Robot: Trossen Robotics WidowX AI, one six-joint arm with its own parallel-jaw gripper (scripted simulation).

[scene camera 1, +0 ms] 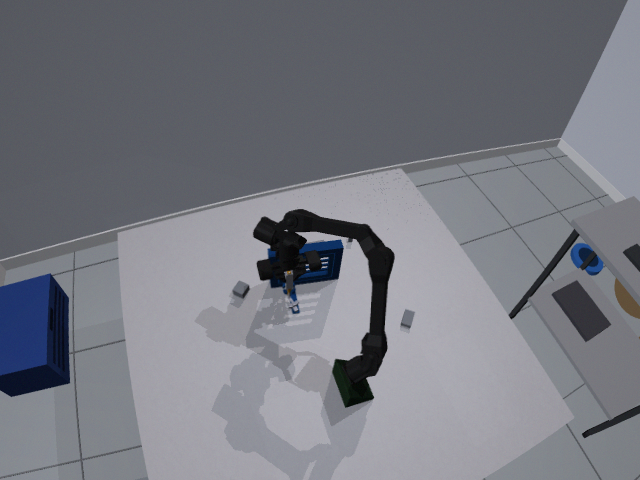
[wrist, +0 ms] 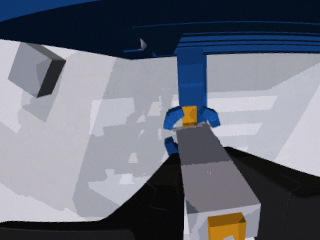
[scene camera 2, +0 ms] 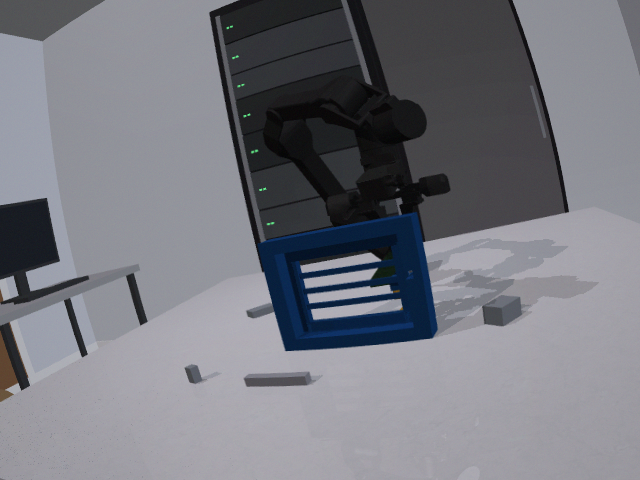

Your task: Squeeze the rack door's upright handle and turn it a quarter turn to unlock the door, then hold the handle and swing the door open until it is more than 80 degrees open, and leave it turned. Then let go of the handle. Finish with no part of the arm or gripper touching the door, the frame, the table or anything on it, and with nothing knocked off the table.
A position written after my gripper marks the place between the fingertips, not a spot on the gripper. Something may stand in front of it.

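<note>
My gripper [scene camera 2: 401,250] [scene camera 1: 289,281] [wrist: 200,158] is there for me to see in these views. I also see a long bar [scene camera 2: 297,378].
</note>
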